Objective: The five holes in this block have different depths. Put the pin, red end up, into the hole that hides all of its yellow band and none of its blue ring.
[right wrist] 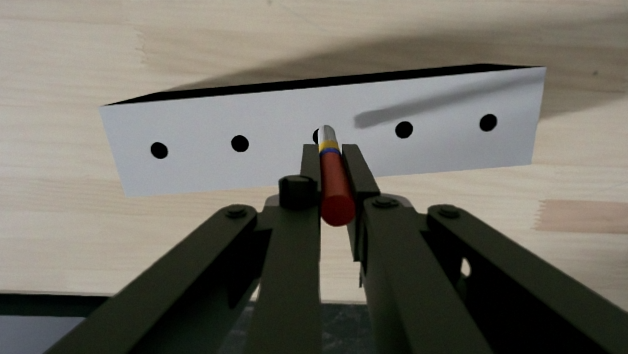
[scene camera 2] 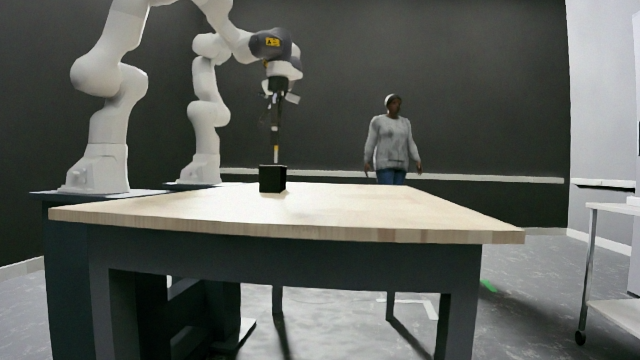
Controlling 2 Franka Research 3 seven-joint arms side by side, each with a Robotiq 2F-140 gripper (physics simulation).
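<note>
The pin is upright, red end up, with a blue ring, a yellow band and a pale lower end. My right gripper is shut on it. The block stands on the table, black-sided with a light top and five holes in a row. In the right wrist view the pin's lower tip partly covers the middle hole. The tip is above the block's top, and its shadow falls to the right of that hole. My left gripper is mostly hidden behind the right one in scene camera 2; its fingers cannot be made out.
The wooden table carries the block near its far edge. The left arm stands behind the right arm. A person stands beyond the table, and a white cart is at the far right.
</note>
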